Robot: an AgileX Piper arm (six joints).
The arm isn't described. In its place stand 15 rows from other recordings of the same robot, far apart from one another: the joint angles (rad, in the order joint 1, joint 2, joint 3, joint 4, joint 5, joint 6), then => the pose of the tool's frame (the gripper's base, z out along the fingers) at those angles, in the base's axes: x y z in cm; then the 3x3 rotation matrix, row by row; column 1 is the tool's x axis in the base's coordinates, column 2 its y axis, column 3 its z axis.
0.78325, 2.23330, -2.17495, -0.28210, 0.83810, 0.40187 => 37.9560 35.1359 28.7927; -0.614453 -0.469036 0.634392; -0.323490 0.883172 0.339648; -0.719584 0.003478 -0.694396
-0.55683, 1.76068, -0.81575, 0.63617, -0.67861, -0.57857 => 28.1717 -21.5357 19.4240; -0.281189 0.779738 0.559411; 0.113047 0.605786 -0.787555; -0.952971 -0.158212 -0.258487
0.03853, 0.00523, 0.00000, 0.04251, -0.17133, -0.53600 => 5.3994 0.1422 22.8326; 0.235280 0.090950 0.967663; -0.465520 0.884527 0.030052; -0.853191 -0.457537 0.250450
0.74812, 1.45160, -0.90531, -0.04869, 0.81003, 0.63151 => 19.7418 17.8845 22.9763; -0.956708 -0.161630 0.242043; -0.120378 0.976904 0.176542; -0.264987 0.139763 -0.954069
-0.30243, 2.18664, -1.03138, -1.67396, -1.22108, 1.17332 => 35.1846 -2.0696 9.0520; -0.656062 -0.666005 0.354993; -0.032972 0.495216 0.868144; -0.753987 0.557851 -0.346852
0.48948, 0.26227, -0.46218, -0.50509, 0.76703, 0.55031 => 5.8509 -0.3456 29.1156; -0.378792 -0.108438 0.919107; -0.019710 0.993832 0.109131; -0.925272 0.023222 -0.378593
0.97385, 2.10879, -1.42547, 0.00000, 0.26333, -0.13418 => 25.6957 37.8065 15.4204; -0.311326 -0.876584 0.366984; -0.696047 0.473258 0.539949; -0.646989 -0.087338 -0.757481
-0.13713, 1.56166, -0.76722, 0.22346, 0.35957, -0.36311 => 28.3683 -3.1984 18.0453; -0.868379 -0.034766 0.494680; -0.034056 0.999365 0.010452; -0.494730 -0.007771 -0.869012
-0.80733, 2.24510, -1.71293, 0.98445, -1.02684, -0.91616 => 30.1162 -40.8476 25.0018; -0.050872 0.997401 -0.051022; -0.202056 -0.060311 -0.977515; -0.978052 -0.039419 0.204599
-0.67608, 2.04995, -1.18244, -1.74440, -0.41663, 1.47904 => 34.4696 -23.0013 13.1955; -0.669003 0.192100 0.718006; 0.210358 0.975463 -0.064980; -0.712870 0.107566 -0.692998
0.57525, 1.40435, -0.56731, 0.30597, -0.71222, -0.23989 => 24.3699 13.6665 24.7650; -0.049278 -0.368799 0.928202; -0.038023 0.929350 0.367237; -0.998061 -0.017196 -0.059819
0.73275, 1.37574, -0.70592, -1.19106, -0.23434, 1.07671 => 19.7123 20.3789 24.5763; -0.267735 -0.826804 0.494685; -0.378233 0.562406 0.735282; -0.886148 0.009754 -0.463300
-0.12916, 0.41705, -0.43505, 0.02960, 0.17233, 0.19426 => 9.4561 -1.1816 31.4794; -0.037367 0.135423 0.990083; 0.228279 0.965734 -0.123477; -0.972878 0.221401 -0.067001
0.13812, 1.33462, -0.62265, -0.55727, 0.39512, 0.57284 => 23.8723 1.4480 20.4526; -0.814159 0.021474 0.580245; -0.062880 0.990178 -0.124873; -0.577227 -0.138152 -0.804812
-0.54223, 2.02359, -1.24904, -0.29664, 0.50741, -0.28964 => 33.6533 -21.7839 13.4795; -0.965567 0.061431 0.252799; -0.022991 0.947770 -0.318126; -0.259138 -0.312983 -0.913722
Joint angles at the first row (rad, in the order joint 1, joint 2, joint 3, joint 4, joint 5, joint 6):
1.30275 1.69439 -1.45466 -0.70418 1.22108 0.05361
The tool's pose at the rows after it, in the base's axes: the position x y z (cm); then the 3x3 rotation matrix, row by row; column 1 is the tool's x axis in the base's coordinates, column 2 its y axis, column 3 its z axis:
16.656 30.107 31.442; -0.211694 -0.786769 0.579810; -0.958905 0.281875 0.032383; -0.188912 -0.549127 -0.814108
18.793 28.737 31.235; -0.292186 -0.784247 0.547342; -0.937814 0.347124 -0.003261; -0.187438 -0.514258 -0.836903
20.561 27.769 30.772; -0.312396 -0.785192 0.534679; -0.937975 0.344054 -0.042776; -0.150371 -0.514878 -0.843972
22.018 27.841 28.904; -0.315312 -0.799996 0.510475; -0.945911 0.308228 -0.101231; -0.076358 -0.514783 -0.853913
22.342 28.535 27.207; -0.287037 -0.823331 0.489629; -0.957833 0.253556 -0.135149; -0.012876 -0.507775 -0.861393
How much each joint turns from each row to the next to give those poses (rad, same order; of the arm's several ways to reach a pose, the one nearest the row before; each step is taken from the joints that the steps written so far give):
-0.09660 -0.01987 0.00002 0.10460 -0.00001 0.00557
-0.08299 0.00002 -0.00003 0.04486 0.00003 -0.01475
-0.06087 0.01239 0.00005 0.00870 -0.00004 -0.05131
-0.03486 0.05399 -0.00002 -0.00179 0.00000 -0.04105
0.00227 0.04770 -0.00003 0.00000 0.00003 -0.03355

